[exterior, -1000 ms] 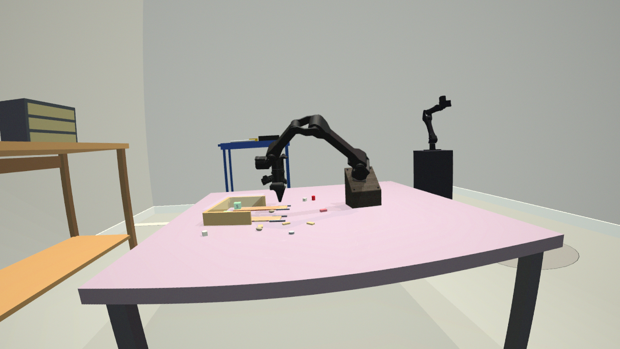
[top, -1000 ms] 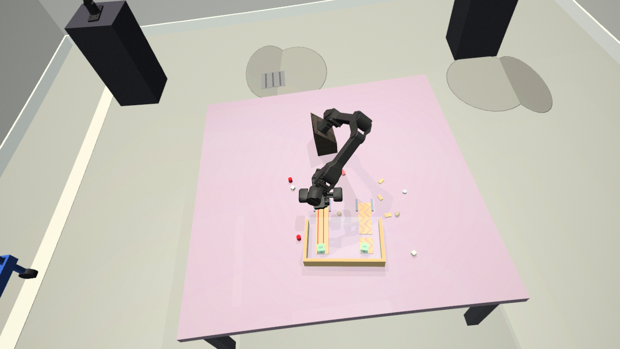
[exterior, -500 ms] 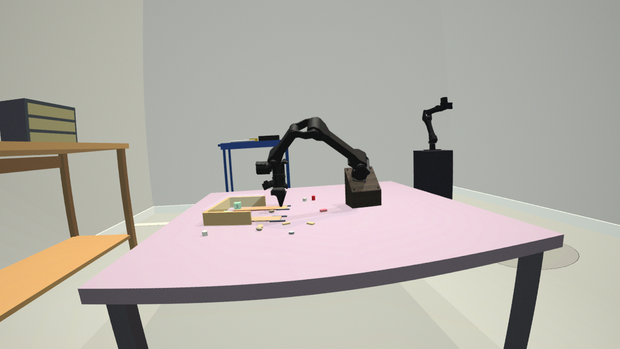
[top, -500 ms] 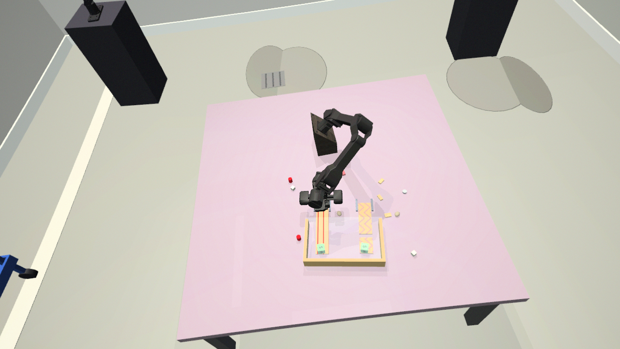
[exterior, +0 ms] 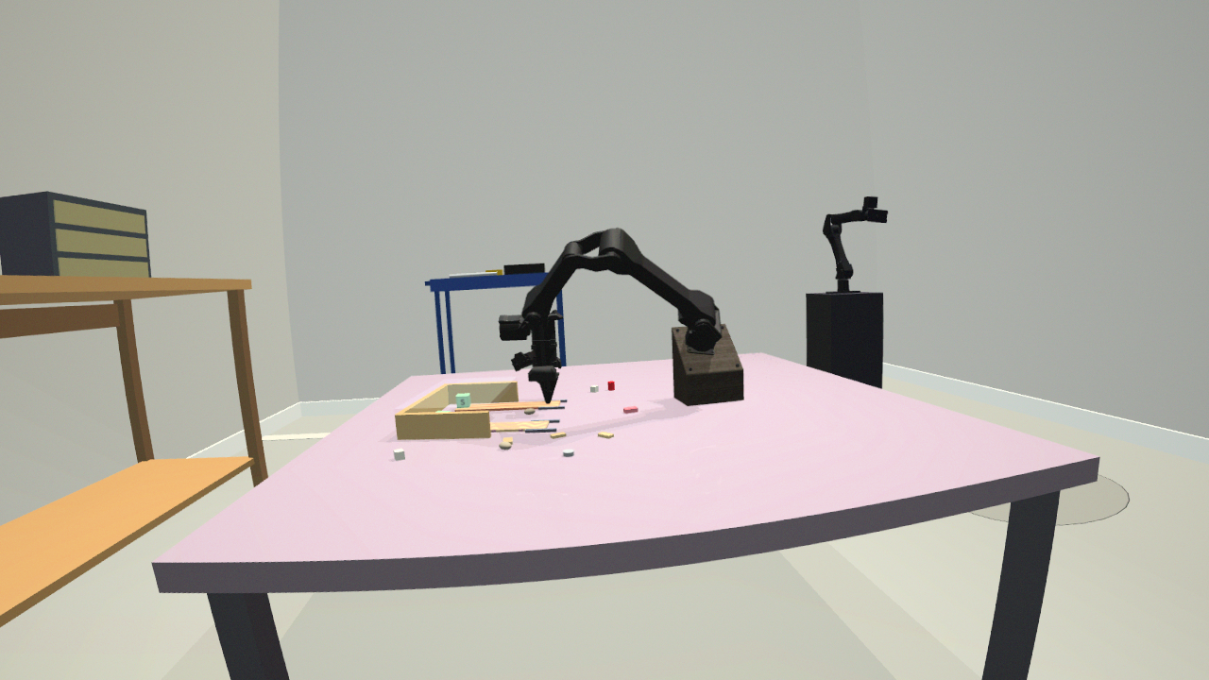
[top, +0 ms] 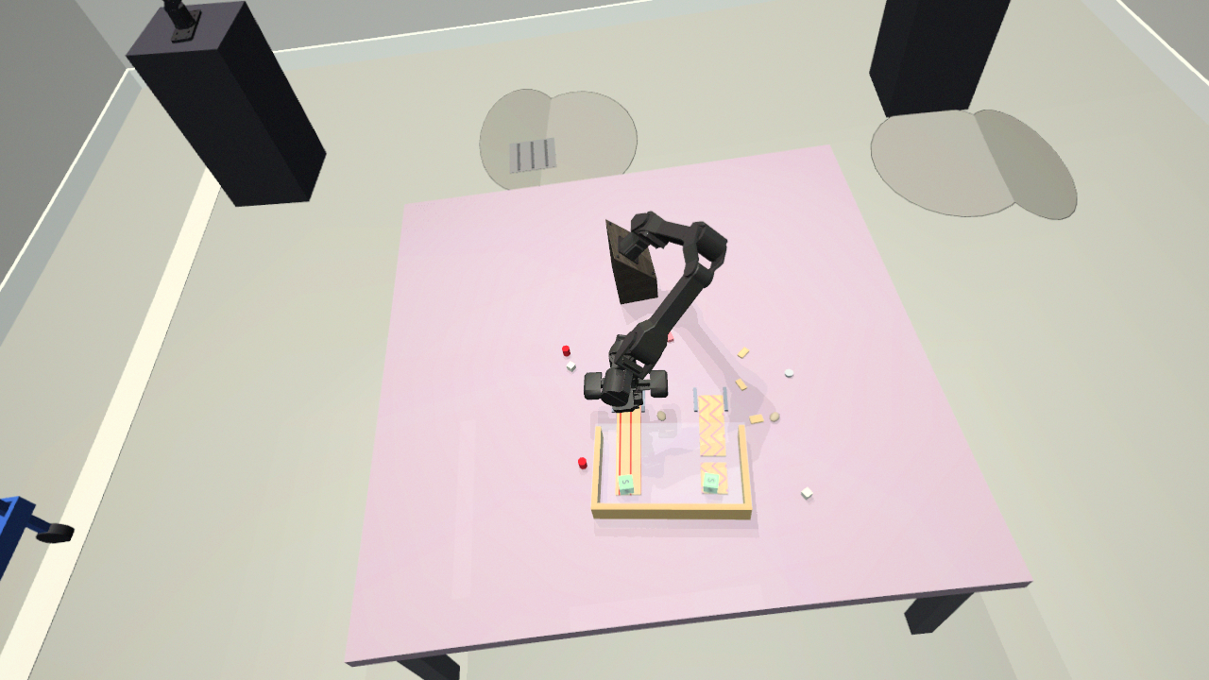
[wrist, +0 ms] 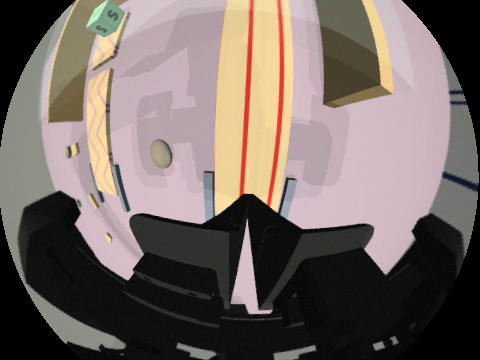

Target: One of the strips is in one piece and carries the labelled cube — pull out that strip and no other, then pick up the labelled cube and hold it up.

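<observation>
Now: the striped strip 10 cm ahead of my gripper tip. Round my gripper tip: pink block (19 cm behind, 11 cm to the left).
</observation>
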